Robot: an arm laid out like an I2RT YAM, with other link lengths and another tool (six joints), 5 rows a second.
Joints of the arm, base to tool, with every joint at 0 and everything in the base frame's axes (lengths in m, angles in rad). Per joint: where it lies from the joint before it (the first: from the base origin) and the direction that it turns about. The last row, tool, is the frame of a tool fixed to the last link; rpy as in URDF.
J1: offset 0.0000 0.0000 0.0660 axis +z
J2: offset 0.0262 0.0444 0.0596 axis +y
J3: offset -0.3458 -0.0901 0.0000 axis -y
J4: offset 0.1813 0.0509 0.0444 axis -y
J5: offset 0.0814 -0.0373 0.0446 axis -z
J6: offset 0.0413 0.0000 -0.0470 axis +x
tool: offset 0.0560 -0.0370 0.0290 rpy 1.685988 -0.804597 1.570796
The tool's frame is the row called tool.
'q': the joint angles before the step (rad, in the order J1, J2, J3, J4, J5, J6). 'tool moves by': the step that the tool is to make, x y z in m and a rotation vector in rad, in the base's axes. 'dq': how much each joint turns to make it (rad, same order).
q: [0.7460 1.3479 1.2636 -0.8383 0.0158 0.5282]
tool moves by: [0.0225 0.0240 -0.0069 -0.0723 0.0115 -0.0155]
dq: [0.0303 0.1164 0.0645 -0.0068 0.0628 0.0116]
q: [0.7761 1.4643 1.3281 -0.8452 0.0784 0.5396]
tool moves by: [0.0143 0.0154 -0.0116 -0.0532 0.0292 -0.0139]
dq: [0.0125 0.0847 0.0372 -0.0119 0.0285 0.0133]
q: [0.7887 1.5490 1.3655 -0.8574 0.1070 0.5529]
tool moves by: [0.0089 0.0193 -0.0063 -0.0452 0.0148 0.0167]
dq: [0.0305 0.0705 0.0519 -0.0245 0.0248 0.0019]
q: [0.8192 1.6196 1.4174 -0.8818 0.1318 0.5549]
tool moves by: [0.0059 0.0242 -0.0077 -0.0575 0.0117 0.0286]
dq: [0.0460 0.0766 0.0595 -0.0339 0.0342 0.0024]
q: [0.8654 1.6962 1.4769 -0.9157 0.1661 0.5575]
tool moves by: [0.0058 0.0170 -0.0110 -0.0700 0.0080 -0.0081]
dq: [0.0322 0.0752 0.0479 -0.0361 0.0511 0.0224]
